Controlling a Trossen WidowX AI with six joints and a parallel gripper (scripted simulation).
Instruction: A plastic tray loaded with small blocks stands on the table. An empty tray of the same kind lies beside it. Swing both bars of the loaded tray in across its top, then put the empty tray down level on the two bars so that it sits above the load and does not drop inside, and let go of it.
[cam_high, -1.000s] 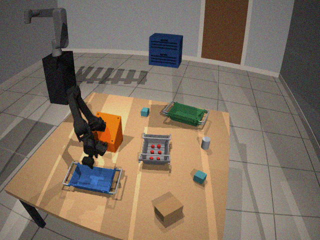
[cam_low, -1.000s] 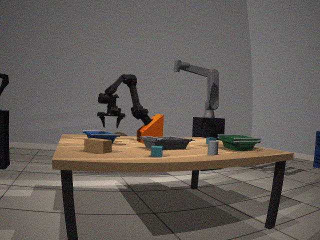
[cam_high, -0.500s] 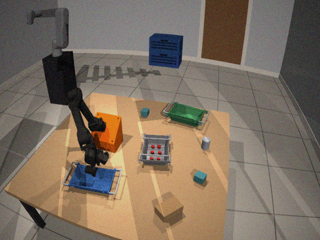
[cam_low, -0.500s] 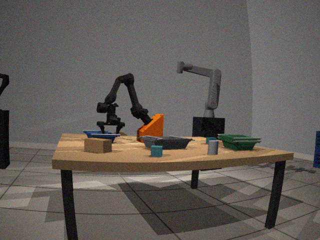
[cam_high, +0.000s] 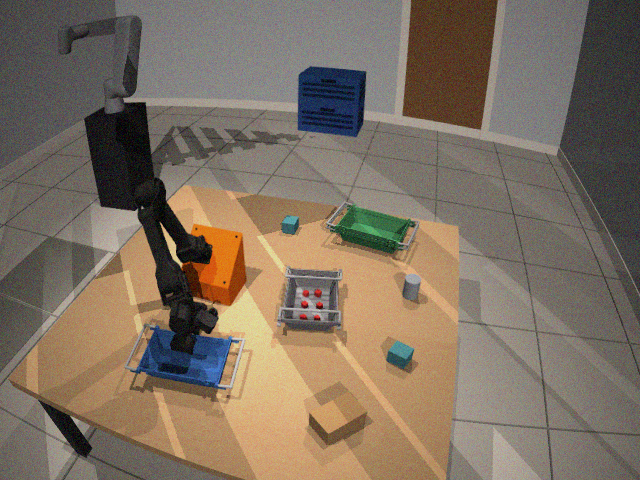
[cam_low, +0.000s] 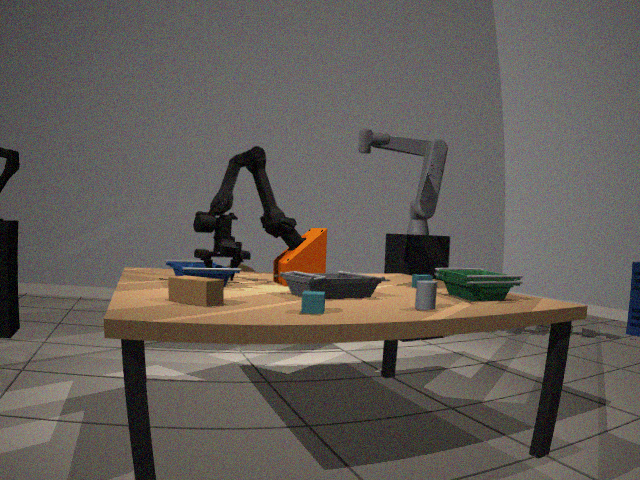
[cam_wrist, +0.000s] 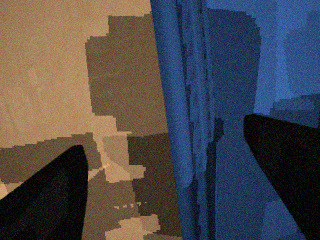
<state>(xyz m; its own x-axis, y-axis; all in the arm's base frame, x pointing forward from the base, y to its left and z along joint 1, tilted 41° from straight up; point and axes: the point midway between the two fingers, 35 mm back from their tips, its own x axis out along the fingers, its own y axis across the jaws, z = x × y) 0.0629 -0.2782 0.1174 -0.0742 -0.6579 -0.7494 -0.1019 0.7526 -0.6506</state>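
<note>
The blue tray lies 1 cm ahead of my gripper tip, 8 cm to the right of it and 3 cm above it. From my gripper tip the other things lie so: tan box 46 cm ahead, 16 cm to the right, 2 cm above; grey cylinder 61 cm ahead, 40 cm to the left, 2 cm above.
</note>
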